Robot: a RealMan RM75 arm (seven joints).
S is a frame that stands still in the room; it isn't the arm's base.
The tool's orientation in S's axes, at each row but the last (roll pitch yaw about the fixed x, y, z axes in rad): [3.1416, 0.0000, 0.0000]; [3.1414, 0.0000, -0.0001]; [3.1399, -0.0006, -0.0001]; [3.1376, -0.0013, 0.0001]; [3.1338, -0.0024, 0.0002]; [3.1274, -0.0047, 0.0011]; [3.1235, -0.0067, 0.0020]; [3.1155, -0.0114, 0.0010]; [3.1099, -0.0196, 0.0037]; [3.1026, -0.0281, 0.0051]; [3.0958, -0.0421, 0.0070]
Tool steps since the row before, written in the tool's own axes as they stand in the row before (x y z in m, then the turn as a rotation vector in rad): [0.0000, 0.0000, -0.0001, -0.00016, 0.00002, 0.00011]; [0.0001, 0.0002, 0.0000, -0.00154, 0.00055, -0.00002]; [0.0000, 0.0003, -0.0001, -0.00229, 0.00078, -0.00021]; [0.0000, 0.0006, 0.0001, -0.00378, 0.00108, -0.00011]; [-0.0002, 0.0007, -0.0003, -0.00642, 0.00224, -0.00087]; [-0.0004, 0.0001, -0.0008, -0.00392, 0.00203, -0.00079]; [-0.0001, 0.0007, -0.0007, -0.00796, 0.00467, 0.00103]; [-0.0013, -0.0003, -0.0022, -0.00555, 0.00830, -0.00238]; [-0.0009, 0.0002, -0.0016, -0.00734, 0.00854, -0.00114]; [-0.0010, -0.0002, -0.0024, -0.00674, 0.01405, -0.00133]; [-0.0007, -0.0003, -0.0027, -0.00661, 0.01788, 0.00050]
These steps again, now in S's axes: [0.0000, 0.0000, 0.0001, -0.00016, -0.00002, -0.00011]; [0.0001, -0.0002, 0.0000, -0.00154, -0.00055, 0.00002]; [0.0000, -0.0003, 0.0001, -0.00229, -0.00078, 0.00021]; [0.0000, -0.0006, -0.0001, -0.00378, -0.00108, 0.00011]; [-0.0002, -0.0007, 0.0003, -0.00642, -0.00223, 0.00087]; [-0.0004, -0.0001, 0.0008, -0.00392, -0.00202, 0.00080]; [-0.0001, -0.0007, 0.0007, -0.00794, -0.00470, -0.00100]; [-0.0013, 0.0004, 0.0022, -0.00557, -0.00824, 0.00253]; [-0.0009, -0.0002, 0.0016, -0.00733, -0.00853, 0.00127]; [-0.0011, 0.0003, 0.0024, -0.00672, -0.01402, 0.00169]; [-0.0008, 0.0004, 0.0027, -0.00649, -0.01793, 0.00004]
